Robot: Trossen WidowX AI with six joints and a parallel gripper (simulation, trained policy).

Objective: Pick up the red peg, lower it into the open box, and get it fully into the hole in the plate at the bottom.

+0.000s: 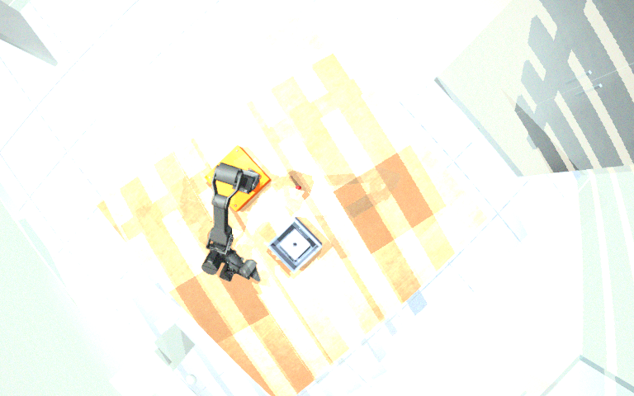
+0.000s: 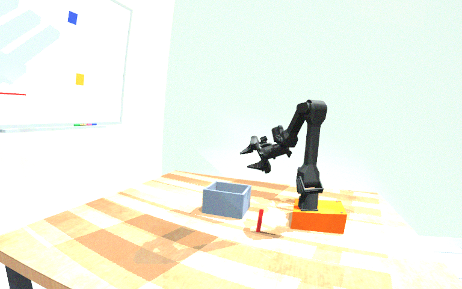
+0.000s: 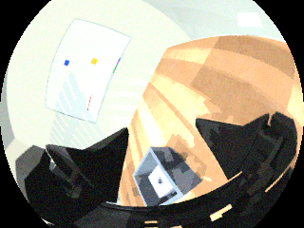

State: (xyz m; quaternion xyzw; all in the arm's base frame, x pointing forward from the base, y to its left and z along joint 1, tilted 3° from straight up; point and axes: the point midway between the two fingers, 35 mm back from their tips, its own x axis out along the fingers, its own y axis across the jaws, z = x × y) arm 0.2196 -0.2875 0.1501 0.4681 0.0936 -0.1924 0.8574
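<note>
My gripper tip is now 38 cm to the right of the red peg, 14 cm above it and 7 cm past it. The rest, counted from my gripper tip: grey box 18 cm to the left, 16 cm below, 5 cm ahead.
</note>
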